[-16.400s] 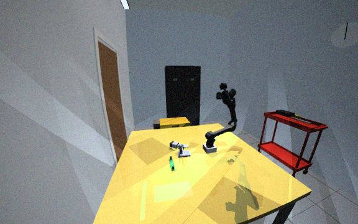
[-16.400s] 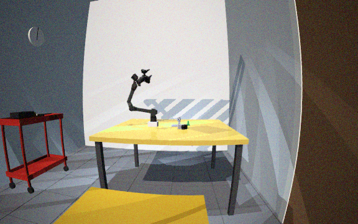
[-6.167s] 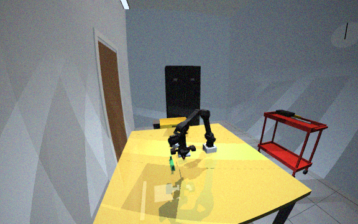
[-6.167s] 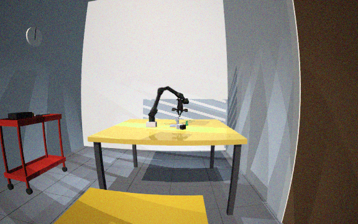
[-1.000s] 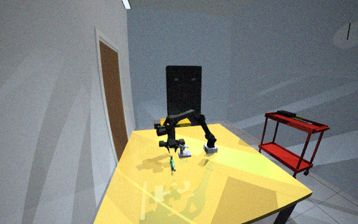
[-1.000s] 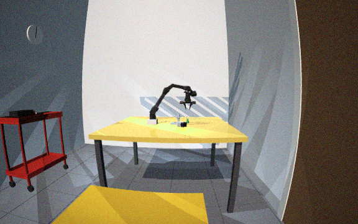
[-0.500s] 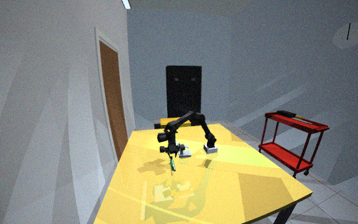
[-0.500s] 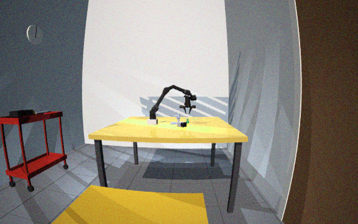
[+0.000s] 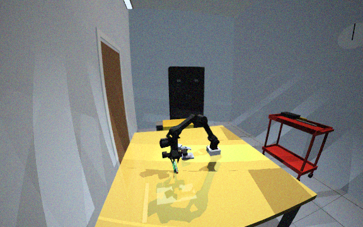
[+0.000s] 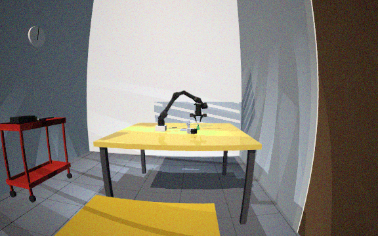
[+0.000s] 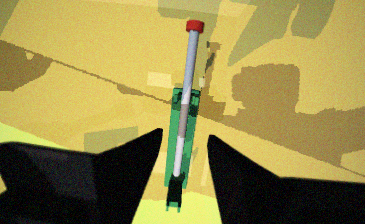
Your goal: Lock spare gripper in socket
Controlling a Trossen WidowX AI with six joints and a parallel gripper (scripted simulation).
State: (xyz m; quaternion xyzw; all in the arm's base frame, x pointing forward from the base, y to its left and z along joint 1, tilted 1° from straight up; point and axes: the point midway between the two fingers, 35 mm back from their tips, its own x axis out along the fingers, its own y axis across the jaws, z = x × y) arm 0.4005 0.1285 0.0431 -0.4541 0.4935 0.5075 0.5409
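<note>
The green bracket lies 40 mm to the right of my gripper tip and 40 mm below it. Also, from my gripper tip: spare gripper: 100 mm behind, 300 mm to the right, 40 mm below; then mount: 130 mm behind, 140 mm to the right, 10 mm below.
</note>
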